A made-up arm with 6 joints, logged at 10 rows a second.
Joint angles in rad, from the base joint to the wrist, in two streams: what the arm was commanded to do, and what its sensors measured. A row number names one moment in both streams.
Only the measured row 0 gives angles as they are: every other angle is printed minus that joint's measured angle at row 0.
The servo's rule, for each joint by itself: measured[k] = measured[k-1] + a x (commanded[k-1-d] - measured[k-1]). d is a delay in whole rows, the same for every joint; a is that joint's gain. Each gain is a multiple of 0.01, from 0.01 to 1. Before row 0 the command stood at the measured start. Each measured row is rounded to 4 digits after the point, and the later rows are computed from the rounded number. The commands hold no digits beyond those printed.
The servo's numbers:
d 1
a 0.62 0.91 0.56 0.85 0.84 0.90
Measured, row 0:
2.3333, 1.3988, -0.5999, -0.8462, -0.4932, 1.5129
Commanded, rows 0 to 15:
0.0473, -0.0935, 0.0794, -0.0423, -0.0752, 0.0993
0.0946, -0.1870, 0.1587, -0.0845, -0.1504, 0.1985
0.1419, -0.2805, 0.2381, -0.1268, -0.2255, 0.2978
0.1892, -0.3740, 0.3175, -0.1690, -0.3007, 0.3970
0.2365, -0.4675, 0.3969, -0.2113, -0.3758, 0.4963
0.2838, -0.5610, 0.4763, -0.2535, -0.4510, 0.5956
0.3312, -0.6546, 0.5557, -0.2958, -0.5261, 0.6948
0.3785, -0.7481, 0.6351, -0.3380, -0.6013, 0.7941
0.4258, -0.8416, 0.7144, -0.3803, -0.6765, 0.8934
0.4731, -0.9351, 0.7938, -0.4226, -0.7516, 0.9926
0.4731, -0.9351, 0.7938, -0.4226, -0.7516, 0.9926
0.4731, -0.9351, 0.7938, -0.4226, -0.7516, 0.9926
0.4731, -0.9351, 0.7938, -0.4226, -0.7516, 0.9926
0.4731, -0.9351, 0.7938, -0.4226, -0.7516, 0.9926
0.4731, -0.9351, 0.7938, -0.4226, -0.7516, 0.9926
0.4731, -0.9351, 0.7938, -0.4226, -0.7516, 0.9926
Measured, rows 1 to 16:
0.0000, 0.0000, 0.0000, 0.0000, 0.0000, 0.0000
0.0293, -0.0851, 0.0445, -0.0360, -0.0632, 0.0894
0.0698, -0.1778, 0.1085, -0.0772, -0.1364, 0.1876
0.1145, -0.2713, 0.1811, -0.1194, -0.2112, 0.2868
0.1608, -0.3648, 0.2575, -0.1616, -0.2864, 0.3860
0.2077, -0.4583, 0.3356, -0.2038, -0.3615, 0.4853
0.2549, -0.5518, 0.4144, -0.2460, -0.4367, 0.5846
0.3022, -0.6453, 0.4935, -0.2883, -0.5118, 0.6838
0.3495, -0.7388, 0.5728, -0.3305, -0.5870, 0.7831
0.3968, -0.8323, 0.6521, -0.3728, -0.6622, 0.8824
0.4441, -0.9258, 0.7315, -0.4151, -0.7373, 0.9816
0.4621, -0.9343, 0.7664, -0.4215, -0.7493, 0.9915
0.4689, -0.9350, 0.7817, -0.4224, -0.7512, 0.9925
0.4715, -0.9351, 0.7885, -0.4226, -0.7515, 0.9926
0.4725, -0.9351, 0.7915, -0.4226, -0.7516, 0.9926
0.4729, -0.9351, 0.7928, -0.4226, -0.7516, 0.9926

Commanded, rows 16 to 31:
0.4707, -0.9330, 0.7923, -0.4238, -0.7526, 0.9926
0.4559, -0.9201, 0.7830, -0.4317, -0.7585, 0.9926
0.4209, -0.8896, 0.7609, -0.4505, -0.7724, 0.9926
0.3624, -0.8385, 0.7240, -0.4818, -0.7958, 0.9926
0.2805, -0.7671, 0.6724, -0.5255, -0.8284, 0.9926
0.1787, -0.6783, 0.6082, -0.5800, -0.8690, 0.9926
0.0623, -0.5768, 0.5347, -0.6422, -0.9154, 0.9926
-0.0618, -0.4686, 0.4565, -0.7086, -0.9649, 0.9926
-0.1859, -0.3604, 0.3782, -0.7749, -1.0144, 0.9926
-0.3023, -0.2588, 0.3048, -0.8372, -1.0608, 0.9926
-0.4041, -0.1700, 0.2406, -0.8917, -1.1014, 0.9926
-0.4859, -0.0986, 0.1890, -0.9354, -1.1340, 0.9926
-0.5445, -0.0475, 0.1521, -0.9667, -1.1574, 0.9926
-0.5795, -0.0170, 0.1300, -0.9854, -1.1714, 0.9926
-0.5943, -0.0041, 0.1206, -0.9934, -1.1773, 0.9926
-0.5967, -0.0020, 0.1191, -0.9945, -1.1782, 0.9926
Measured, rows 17 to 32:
0.4730, -0.9351, 0.7934, -0.4226, -0.7516, 0.9926
0.4716, -0.9332, 0.7928, -0.4236, -0.7524, 0.9926
0.4619, -0.9213, 0.7873, -0.4305, -0.7575, 0.9926
0.4365, -0.8925, 0.7725, -0.4475, -0.7700, 0.9926
0.3906, -0.8434, 0.7453, -0.4767, -0.7917, 0.9926
0.3223, -0.7740, 0.7045, -0.5182, -0.8225, 0.9926
0.2333, -0.6869, 0.6506, -0.5707, -0.8616, 0.9926
0.1273, -0.5867, 0.5857, -0.6315, -0.9068, 0.9926
0.0101, -0.4792, 0.5133, -0.6970, -0.9556, 0.9926
-0.1114, -0.3711, 0.4376, -0.7632, -1.0050, 0.9926
-0.2298, -0.2689, 0.3632, -0.8261, -1.0519, 0.9926
-0.3379, -0.1789, 0.2945, -0.8819, -1.0935, 0.9926
-0.4297, -0.1058, 0.2354, -0.9274, -1.1275, 0.9926
-0.5009, -0.0527, 0.1888, -0.9608, -1.1526, 0.9926
-0.5496, -0.0202, 0.1559, -0.9817, -1.1684, 0.9926
-0.5773, -0.0055, 0.1361, -0.9916, -1.1759, 0.9926

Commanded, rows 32 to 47:
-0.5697, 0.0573, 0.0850, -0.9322, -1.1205, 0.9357
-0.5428, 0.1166, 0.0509, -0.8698, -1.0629, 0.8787
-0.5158, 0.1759, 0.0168, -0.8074, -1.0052, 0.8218
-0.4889, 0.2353, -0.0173, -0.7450, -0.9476, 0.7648
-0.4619, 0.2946, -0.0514, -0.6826, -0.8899, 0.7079
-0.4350, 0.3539, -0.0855, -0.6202, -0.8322, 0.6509
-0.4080, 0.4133, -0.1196, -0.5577, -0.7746, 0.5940
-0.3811, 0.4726, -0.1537, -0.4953, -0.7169, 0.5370
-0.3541, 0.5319, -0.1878, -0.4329, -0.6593, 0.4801
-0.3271, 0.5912, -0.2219, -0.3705, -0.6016, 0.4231
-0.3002, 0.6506, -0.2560, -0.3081, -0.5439, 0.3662
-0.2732, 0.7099, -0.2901, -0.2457, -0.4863, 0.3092
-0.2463, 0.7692, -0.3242, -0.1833, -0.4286, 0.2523
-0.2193, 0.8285, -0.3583, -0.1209, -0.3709, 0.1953
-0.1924, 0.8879, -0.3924, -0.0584, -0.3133, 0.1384
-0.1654, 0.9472, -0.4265, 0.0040, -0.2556, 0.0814
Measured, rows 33 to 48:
-0.5893, -0.0023, 0.1266, -0.9941, -1.1778, 0.9926
-0.5771, 0.0519, 0.1033, -0.9415, -1.1297, 0.9414
-0.5558, 0.1108, 0.0740, -0.8806, -1.0736, 0.8850
-0.5310, 0.1700, 0.0420, -0.8184, -1.0161, 0.8281
-0.5049, 0.2294, 0.0088, -0.7560, -0.9586, 0.7711
-0.4782, 0.2887, -0.0249, -0.6936, -0.9009, 0.7142
-0.4514, 0.3480, -0.0588, -0.6312, -0.8432, 0.6572
-0.4245, 0.4074, -0.0928, -0.5687, -0.7856, 0.6003
-0.3976, 0.4667, -0.1269, -0.5063, -0.7279, 0.5433
-0.3706, 0.5260, -0.1610, -0.4439, -0.6703, 0.4864
-0.3436, 0.5853, -0.1951, -0.3815, -0.6126, 0.4294
-0.3167, 0.6447, -0.2292, -0.3191, -0.5549, 0.3725
-0.2897, 0.7040, -0.2633, -0.2567, -0.4973, 0.3155
-0.2628, 0.7633, -0.2974, -0.1943, -0.4396, 0.2586
-0.2358, 0.8226, -0.3315, -0.1319, -0.3819, 0.2016
-0.2089, 0.8820, -0.3656, -0.0694, -0.3243, 0.1447

